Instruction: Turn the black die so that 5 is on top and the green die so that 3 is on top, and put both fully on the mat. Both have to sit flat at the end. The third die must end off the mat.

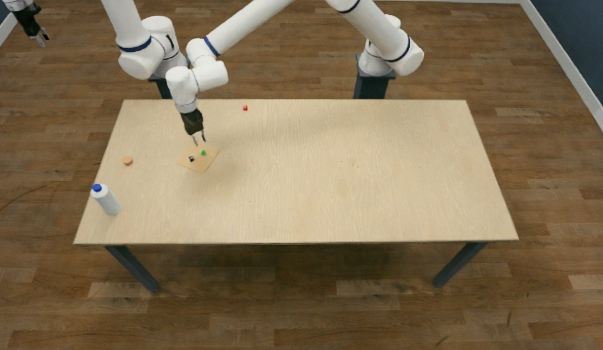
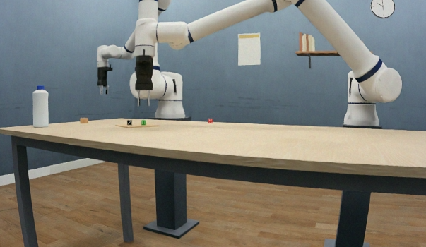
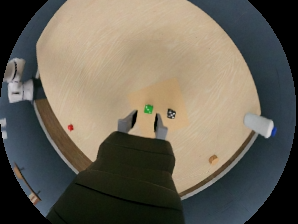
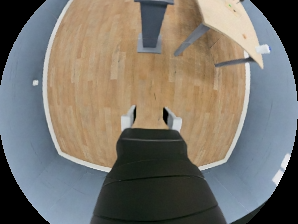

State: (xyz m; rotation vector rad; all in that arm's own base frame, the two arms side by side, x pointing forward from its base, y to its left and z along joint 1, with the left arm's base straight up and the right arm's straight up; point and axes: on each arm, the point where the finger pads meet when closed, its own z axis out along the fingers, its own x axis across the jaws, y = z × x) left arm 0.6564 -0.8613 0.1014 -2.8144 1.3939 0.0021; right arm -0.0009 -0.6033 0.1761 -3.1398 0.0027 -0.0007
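The green die is 90 mm below my left hand. Also, from my left hand: black die 90 mm below, 50 mm to the right, 30 mm ahead; then tan mat 100 mm below, 20 mm to the right, 20 mm ahead; then red die 280 mm behind, 180 mm to the left, 90 mm below.
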